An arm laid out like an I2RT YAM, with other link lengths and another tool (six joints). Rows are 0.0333 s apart.
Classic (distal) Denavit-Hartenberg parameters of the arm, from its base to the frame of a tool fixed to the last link. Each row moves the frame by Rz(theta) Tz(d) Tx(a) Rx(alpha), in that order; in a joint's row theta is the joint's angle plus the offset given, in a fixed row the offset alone. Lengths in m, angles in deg.
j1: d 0.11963; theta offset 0; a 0.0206; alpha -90
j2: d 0; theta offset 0; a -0.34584; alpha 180
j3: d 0; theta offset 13.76; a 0.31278; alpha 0
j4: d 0.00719; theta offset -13.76; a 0.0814; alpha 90
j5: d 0.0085; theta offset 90; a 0; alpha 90
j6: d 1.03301; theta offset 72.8; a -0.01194; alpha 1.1
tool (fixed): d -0.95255; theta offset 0; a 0; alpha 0
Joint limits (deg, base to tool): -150..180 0..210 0..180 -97..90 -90..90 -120..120
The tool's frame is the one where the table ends.
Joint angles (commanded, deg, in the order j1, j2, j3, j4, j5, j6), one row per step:
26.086, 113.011, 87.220, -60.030, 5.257, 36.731
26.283, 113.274, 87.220, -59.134, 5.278, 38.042
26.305, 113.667, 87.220, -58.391, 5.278, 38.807
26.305, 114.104, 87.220, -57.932, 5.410, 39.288
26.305, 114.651, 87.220, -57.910, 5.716, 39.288
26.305, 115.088, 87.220, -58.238, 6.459, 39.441
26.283, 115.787, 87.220, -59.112, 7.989, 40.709
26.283, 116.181, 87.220, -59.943, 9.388, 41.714
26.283, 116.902, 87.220, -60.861, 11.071, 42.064
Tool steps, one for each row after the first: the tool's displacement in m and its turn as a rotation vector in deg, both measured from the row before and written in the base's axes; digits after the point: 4 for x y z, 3 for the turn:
0.0024, 0.0025, -0.0017, 0.405, -0.640, -1.106
0.0026, 0.0012, -0.0029, 0.246, -0.348, -0.737
0.0020, 0.0006, -0.0034, -0.050, -0.099, -0.489
0.0009, 0.0000, -0.0045, -0.506, 0.336, -0.026
0.0002, -0.0011, -0.0038, -0.986, 0.348, -0.207
0.0000, -0.0031, -0.0060, -1.935, 0.621, -1.361
-0.0005, -0.0028, -0.0034, -1.702, 0.356, -1.035
-0.0005, -0.0030, -0.0059, -2.206, 0.669, -0.353

